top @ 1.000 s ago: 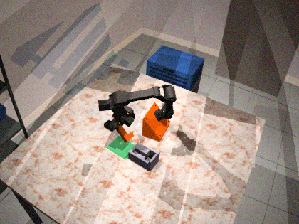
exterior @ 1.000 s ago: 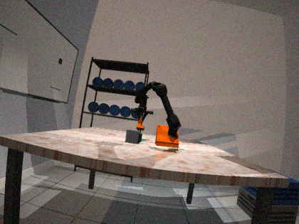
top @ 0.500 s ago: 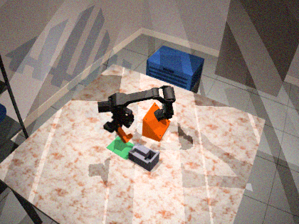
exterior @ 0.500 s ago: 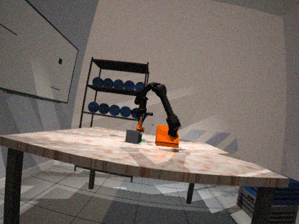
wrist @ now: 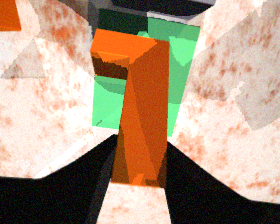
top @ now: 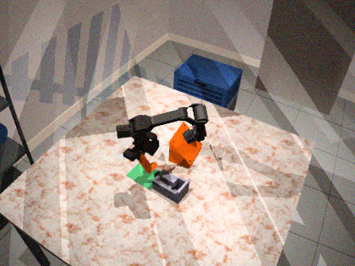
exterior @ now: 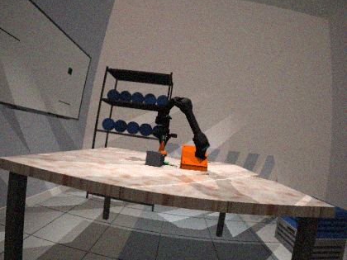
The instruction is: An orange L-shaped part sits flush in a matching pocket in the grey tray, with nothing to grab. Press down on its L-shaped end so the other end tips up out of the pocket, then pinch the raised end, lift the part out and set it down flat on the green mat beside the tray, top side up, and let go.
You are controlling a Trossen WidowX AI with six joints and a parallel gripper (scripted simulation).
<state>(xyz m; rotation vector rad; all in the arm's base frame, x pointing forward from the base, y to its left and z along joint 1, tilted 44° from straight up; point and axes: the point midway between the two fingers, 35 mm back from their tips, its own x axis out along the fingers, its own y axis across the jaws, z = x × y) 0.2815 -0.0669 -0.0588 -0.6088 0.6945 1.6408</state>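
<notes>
Now: gripper tip 30 mm to the right of the orange L-shaped part, 30 mm above it and 20 mm past it. From my gripper tip the other things lie so: green mat (130 mm below, 20 mm to the left).
</notes>
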